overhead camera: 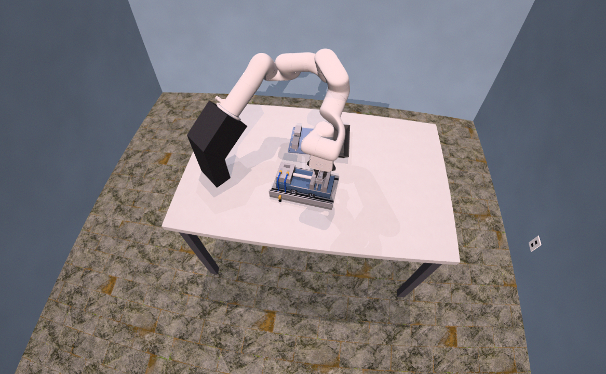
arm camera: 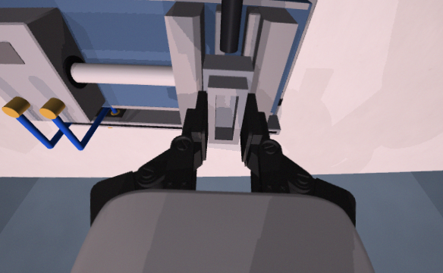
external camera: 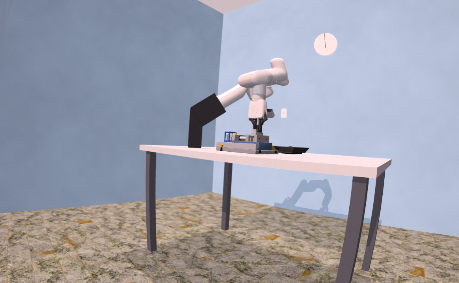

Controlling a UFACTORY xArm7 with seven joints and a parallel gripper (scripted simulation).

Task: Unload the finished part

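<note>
Right now my hand is 8 cm past the white piston rod, 5 cm above it and 1 cm to the left of it. Also, from my hand: grey cylinder block (16 cm behind, 5 cm below, 2 cm to the right); then yellow knob (15 cm behind, 13 cm to the right, 11 cm below); then orange block (24 cm to the left, 13 cm behind, 11 cm below).
</note>
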